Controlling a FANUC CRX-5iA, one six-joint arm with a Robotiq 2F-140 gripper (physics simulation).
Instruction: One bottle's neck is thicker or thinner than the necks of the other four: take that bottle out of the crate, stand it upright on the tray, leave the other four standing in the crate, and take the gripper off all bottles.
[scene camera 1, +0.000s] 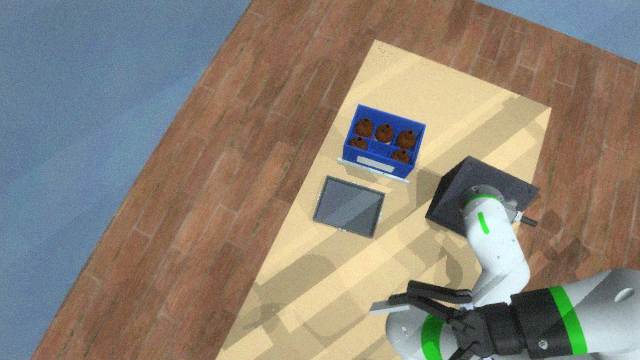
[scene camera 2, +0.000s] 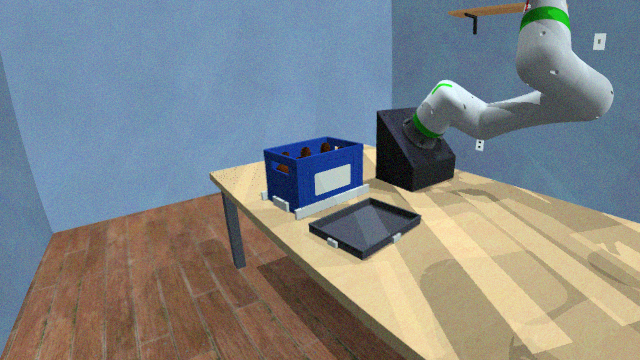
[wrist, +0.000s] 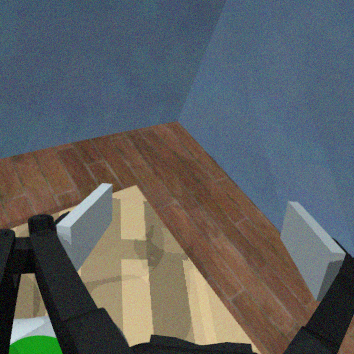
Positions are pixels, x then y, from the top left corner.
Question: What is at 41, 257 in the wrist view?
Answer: My gripper.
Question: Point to my gripper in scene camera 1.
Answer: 384, 343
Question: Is my gripper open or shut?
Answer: Open.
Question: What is my gripper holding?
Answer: Nothing.
